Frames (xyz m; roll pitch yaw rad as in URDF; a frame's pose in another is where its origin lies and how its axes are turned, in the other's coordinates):
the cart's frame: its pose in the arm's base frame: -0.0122 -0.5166 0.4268 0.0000 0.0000 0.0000
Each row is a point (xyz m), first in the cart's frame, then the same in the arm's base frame.
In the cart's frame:
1: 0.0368 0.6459 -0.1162
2: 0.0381 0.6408 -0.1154
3: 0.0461 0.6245 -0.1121
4: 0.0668 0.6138 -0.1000
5: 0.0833 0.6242 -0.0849
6: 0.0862 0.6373 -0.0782
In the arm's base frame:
1: 0.0246 0.1293 0.3106
2: 0.0259 0.1242 0.3114
3: 0.0339 0.1079 0.3147
4: 0.0546 0.0972 0.3268
5: 0.0711 0.1076 0.3419
6: 0.0740 0.1207 0.3486

